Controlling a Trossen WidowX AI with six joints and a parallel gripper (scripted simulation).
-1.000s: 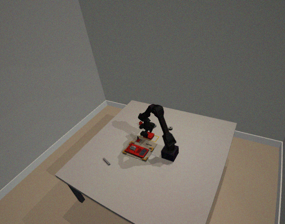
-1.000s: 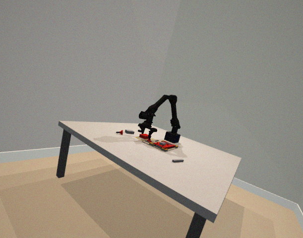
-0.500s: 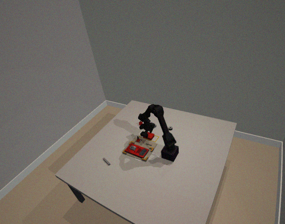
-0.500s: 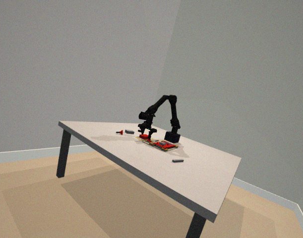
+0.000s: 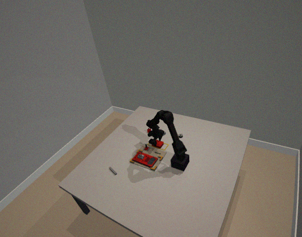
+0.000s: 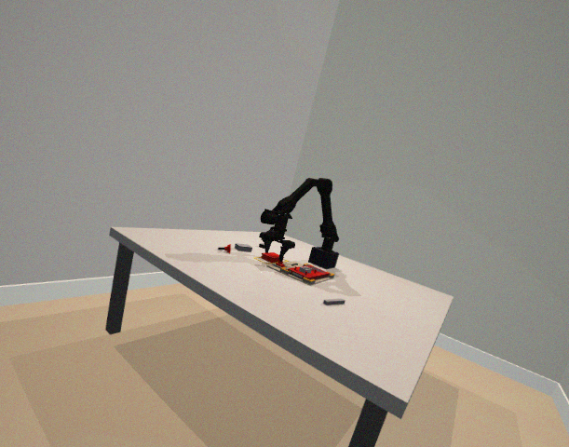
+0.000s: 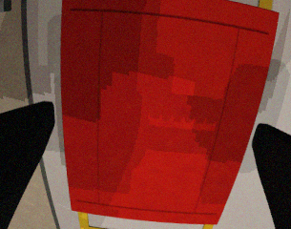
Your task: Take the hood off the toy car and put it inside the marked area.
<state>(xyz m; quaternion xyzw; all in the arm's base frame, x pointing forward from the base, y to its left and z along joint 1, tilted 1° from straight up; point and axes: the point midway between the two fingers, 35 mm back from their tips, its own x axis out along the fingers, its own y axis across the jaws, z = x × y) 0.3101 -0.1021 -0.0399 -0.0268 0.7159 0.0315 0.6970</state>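
Now: gripper tip right at the hood. Round my gripper tip: grey bar (150 mm ahead, 460 mm to the left, 10 mm below).
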